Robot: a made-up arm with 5 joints.
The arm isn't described. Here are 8 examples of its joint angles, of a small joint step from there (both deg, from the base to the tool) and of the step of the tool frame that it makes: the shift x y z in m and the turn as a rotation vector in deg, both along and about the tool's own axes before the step.
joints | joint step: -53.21 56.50 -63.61 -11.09 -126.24 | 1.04 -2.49 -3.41 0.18 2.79
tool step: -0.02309 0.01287 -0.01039 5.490 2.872 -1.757
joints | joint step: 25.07 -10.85 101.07 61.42 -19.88 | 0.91 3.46 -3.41 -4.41 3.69
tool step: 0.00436 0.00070 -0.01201 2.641 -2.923 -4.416
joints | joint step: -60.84 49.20 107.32 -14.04 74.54 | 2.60 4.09 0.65 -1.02 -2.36
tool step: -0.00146 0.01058 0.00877 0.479 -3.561 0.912
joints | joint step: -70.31 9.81 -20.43 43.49 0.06 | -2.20 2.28 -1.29 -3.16 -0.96
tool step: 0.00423 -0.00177 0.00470 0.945 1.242 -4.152
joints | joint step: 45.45 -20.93 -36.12 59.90 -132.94 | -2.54 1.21 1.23 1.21 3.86
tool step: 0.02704 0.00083 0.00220 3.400 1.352 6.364
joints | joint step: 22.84 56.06 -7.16 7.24 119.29 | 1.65 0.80 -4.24 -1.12 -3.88
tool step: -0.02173 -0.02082 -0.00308 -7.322 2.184 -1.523
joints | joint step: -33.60 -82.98 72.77 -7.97 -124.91 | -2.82 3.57 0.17 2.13 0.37
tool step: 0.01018 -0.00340 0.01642 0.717 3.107 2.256
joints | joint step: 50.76 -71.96 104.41 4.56 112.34 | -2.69 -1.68 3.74 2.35 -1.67
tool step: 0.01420 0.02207 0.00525 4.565 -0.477 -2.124
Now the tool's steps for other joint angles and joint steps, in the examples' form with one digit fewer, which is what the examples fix.
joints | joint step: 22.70 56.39 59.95 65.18 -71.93 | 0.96 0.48 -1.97 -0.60 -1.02
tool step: -0.0080 0.0088 -0.0042 -1.87 -1.40 -2.60
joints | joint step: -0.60 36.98 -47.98 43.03 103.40 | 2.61 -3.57 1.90 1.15 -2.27
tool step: 0.0025 -0.0050 0.0063 -4.54 0.32 0.49
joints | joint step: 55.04 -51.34 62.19 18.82 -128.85 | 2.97 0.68 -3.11 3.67 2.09
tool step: -0.0320 0.0118 -0.0002 2.89 -5.06 -3.29
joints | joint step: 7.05 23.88 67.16 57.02 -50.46 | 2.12 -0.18 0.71 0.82 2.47
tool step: -0.0062 0.0028 -0.0018 1.24 -1.44 2.06
